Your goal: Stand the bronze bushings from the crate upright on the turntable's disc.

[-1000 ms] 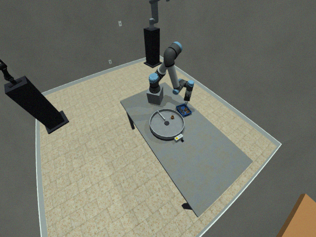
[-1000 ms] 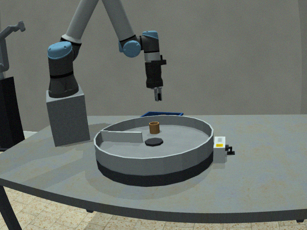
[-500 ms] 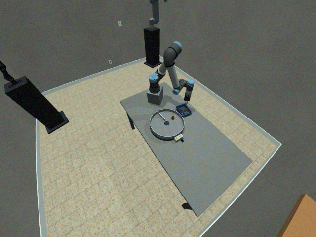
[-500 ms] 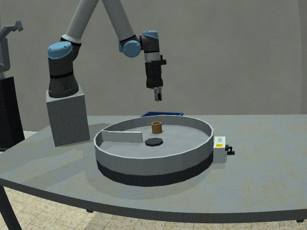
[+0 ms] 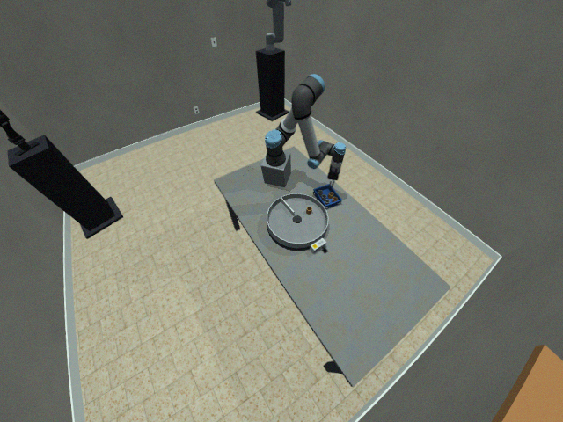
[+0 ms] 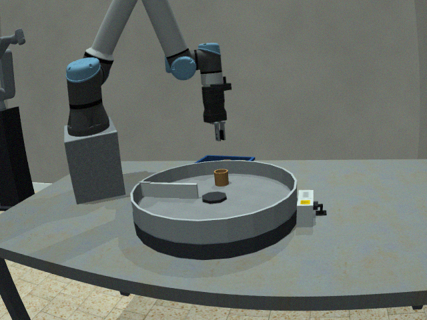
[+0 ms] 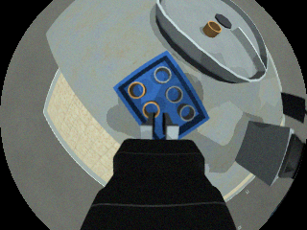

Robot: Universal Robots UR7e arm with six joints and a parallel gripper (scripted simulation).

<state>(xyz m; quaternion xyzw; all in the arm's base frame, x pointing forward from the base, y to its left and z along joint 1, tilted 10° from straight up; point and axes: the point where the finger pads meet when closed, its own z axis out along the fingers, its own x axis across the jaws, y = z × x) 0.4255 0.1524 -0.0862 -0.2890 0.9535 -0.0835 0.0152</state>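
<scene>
My hand is 20 mm to the left of the blue crate and 110 mm above it. The rest, counted from my hand: turntable disc 10 mm behind, 360 mm to the right, 90 mm below.
</scene>
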